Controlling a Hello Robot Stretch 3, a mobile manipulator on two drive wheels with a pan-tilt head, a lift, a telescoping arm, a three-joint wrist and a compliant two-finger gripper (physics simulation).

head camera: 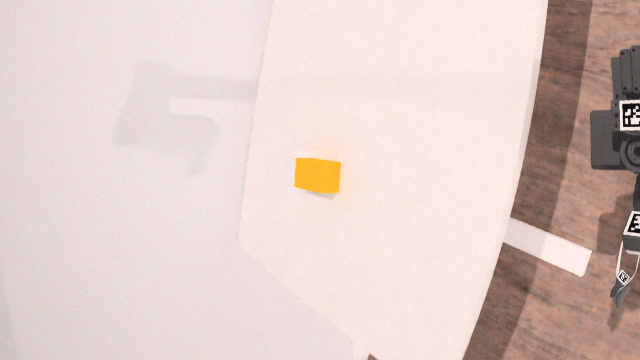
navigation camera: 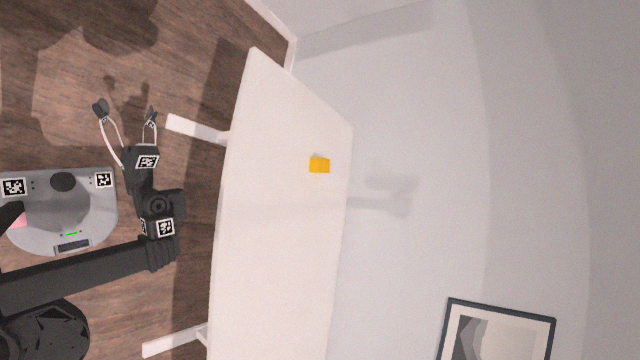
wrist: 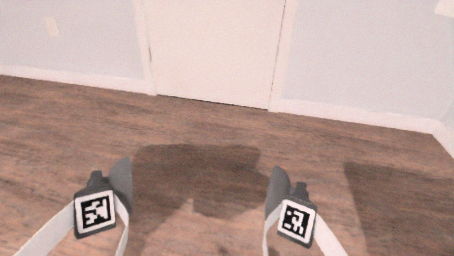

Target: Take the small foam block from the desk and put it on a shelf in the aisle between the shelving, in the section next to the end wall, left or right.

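Pixels of known places: gripper, between the fingertips: (navigation camera: 126, 103) (wrist: 202, 180); robot's base, origin of its link: (navigation camera: 63, 180).
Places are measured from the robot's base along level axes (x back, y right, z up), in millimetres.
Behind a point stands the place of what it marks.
The small foam block (head camera: 317, 175) @[y 760, x -24, z 766 mm] (navigation camera: 319, 165) @[y 753, x -26, z 766 mm] is orange-yellow and sits on the white desk (head camera: 425, 150) @[y 527, x 24, z 721 mm] (navigation camera: 275, 250) @[y 532, x 262, z 721 mm], nearer the wall-side edge than the robot-side edge. My gripper (navigation camera: 126, 111) @[y 143, x -209, z 588 mm] (wrist: 202, 180) @[y 143, x -209, z 588 mm] is open and empty, its fingers wide apart with floor showing between them. It is beside the desk, over the floor, in the navigation view, pointing roughly along the desk's long side and apart from the block. One finger shows at the right edge of the head view. The block does not show in the wrist view. The shelving does not show in these views.
White desk feet (head camera: 550, 247) (navigation camera: 192, 128) stick out over the wooden floor beside the gripper. The robot's grey base (navigation camera: 100, 215) @[y 103, x 140, z 160 mm] is left of the wrist. A wall with a framed picture (navigation camera: 450, 325) @[y 987, x 708, z 1333 mm] stands behind the desk. A white door (wrist: 210, 50) @[y 131, x -1432, z 345 mm] is ahead in the wrist view.
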